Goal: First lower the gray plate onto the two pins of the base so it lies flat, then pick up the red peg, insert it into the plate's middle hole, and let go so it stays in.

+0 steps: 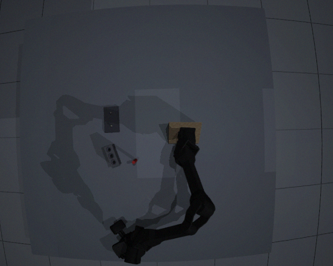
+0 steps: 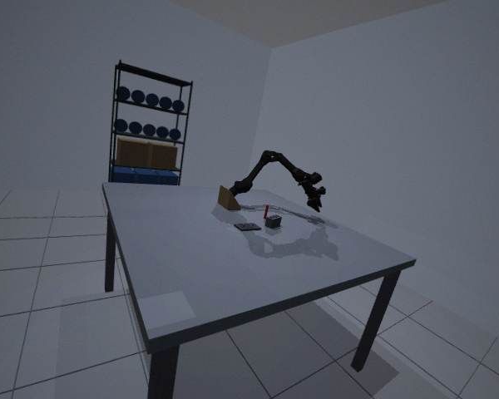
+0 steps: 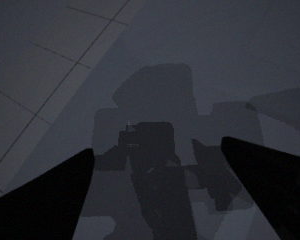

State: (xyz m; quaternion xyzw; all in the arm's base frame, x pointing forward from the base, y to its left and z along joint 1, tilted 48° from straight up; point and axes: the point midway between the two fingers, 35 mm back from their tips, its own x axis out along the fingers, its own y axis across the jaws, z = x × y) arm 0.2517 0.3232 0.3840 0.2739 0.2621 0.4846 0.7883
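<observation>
The gray plate is 6 cm ahead of my gripper tip, 40 cm to the right of it and 4 cm below it. The rest, counted from my gripper tip: dark base (8 cm ahead, 56 cm to the right, 7 cm below); then red peg (4 cm behind, 38 cm to the right, 4 cm below).
</observation>
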